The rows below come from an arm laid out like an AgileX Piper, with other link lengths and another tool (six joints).
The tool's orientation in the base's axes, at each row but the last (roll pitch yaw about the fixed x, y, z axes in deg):
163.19, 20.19, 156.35
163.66, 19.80, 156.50
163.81, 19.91, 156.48
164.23, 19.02, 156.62
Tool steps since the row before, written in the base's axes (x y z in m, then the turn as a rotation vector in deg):
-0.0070, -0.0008, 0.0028, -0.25, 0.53, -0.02
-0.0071, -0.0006, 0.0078, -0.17, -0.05, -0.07
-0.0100, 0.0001, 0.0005, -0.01, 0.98, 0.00
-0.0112, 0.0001, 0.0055, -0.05, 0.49, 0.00
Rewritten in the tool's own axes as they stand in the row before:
0.0048, -0.0020, -0.0056, 0.42, 0.41, -0.02
0.0033, -0.0006, -0.0100, 0.15, -0.11, -0.01
0.0085, -0.0027, -0.0046, 0.38, 0.90, 0.12
0.0080, -0.0019, -0.0094, 0.23, 0.44, 0.04

